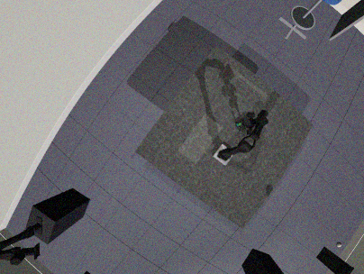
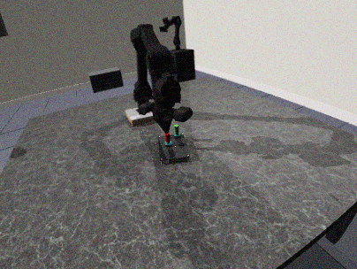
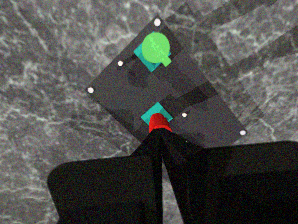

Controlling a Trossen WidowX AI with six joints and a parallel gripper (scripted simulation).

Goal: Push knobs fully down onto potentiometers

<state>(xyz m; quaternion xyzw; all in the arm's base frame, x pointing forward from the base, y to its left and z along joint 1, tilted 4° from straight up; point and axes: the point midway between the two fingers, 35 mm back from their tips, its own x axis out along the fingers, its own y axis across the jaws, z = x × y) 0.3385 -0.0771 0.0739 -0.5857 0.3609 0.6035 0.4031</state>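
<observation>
The red knob is 20 mm below my gripper tip. Round my gripper tip: green knob 60 mm to the left, 20 mm behind, 10 mm below.
</observation>
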